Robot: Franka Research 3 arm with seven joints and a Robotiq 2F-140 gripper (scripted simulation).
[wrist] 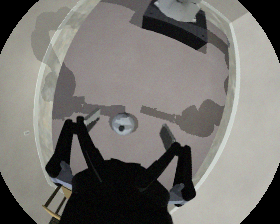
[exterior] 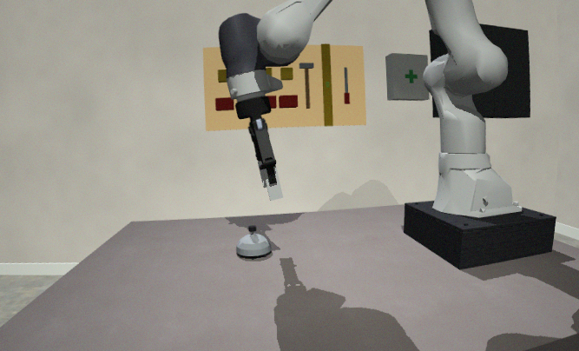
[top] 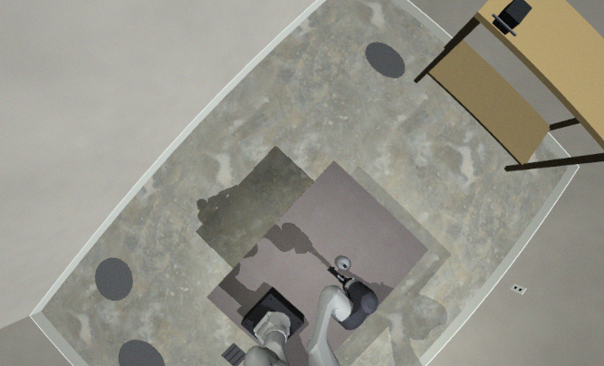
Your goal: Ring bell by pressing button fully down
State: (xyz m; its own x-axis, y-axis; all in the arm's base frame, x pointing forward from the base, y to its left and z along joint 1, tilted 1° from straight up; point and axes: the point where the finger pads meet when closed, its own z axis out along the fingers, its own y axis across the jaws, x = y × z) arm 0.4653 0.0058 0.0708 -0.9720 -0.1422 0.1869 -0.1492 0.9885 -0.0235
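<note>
Right now my hand is 10 cm above the dark button, 5 cm short of it and 1 cm to the left of it. From my hand the other things lie so: bell: 12 cm below, 5 cm ahead, 1 cm to the right.
</note>
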